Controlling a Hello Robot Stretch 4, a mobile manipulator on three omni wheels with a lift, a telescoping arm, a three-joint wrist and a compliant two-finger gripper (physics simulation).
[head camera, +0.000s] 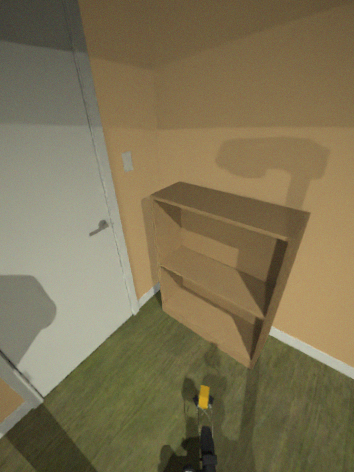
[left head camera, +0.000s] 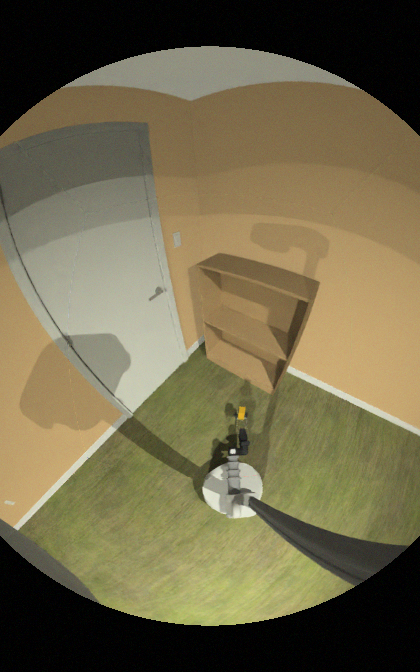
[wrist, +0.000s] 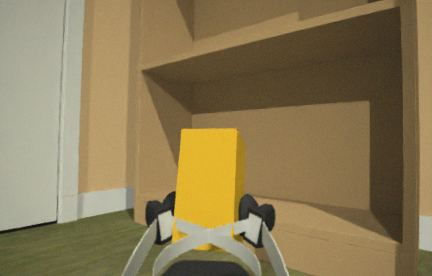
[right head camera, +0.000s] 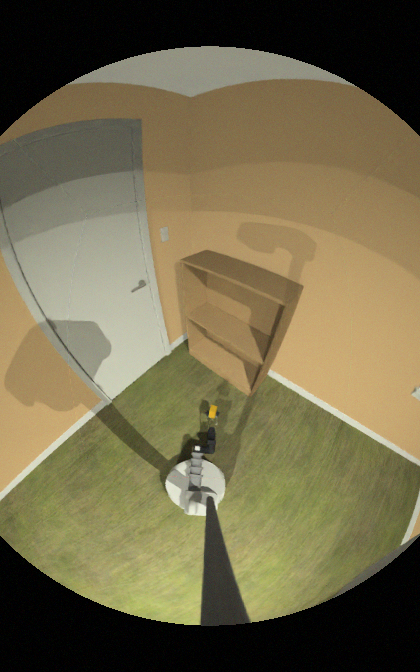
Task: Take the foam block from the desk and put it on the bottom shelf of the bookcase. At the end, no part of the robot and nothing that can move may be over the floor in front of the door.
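Frame: origin at the robot's base, x right, y ahead, z up, level; centimetres.
Where they show: gripper, between the fingertips: [wrist: 209,209].
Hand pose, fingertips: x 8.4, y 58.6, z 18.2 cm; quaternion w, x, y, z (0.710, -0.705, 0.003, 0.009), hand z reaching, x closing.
Note:
Each offset is from my fingertips to the top centre of the thing. "spot": to the spot under its first point. Level surfaces: height alone.
The yellow foam block {dx +0.3, dy -1.9, dz +7.2 cm} [head camera: 204,396] [left head camera: 242,413] [right head camera: 213,411] [wrist: 209,175] is held between the two dark fingertips of my gripper [head camera: 203,401] [left head camera: 241,416] [right head camera: 212,414] [wrist: 209,209], which is shut on it. The block points forward, away from the wrist. The brown bookcase [head camera: 274,280] [left head camera: 296,344] [right head camera: 276,345] [wrist: 409,150] stands ahead, against the wall. In the wrist view the block shows in front of its lower compartment, below the middle shelf. In the head views the block is outside the bookcase, over the floor before it. The desk does not show.
The grey-white door [head camera: 55,210] [left head camera: 95,260] [right head camera: 80,250] [wrist: 30,115] with a lever handle {spot: dx -55.9, dy +54.5, dz +72.4 cm} [head camera: 99,228] is left of the bookcase. Green floor {dz -21.0 cm} [head camera: 100,380] lies between them and my round white base [left head camera: 212,492] [right head camera: 176,485]. Walls meet in the corner behind the bookcase.

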